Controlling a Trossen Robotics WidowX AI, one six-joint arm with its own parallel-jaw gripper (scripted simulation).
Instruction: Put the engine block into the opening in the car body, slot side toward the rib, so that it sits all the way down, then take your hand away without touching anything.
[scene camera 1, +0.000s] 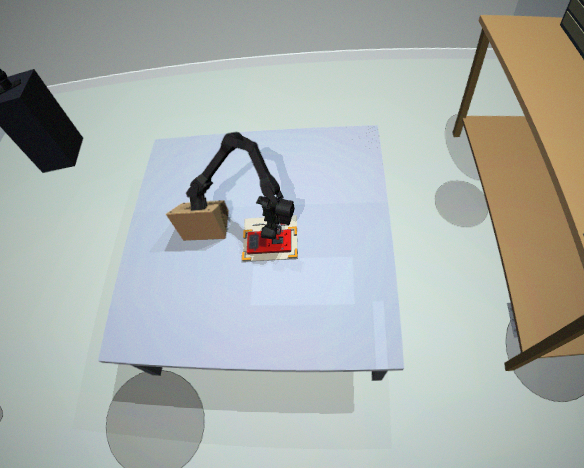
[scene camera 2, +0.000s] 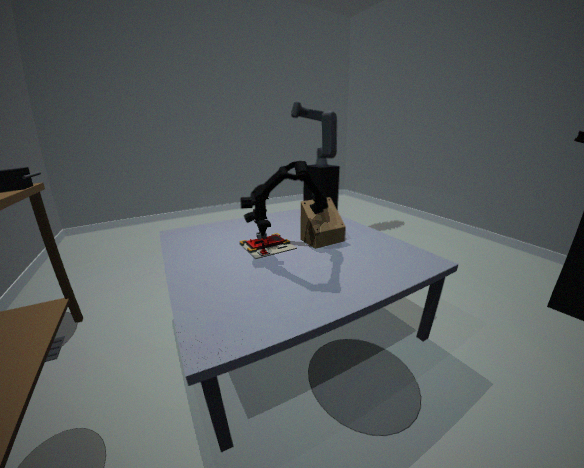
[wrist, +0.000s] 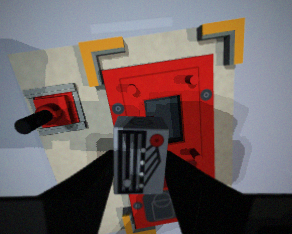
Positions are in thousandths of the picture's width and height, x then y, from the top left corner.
Observation:
My gripper (wrist: 478, 669) holds an engine block (wrist: 481, 618). Further things: a car body (scene camera 1: 439, 522).
The car body is seen too in the wrist view (wrist: 618, 391).

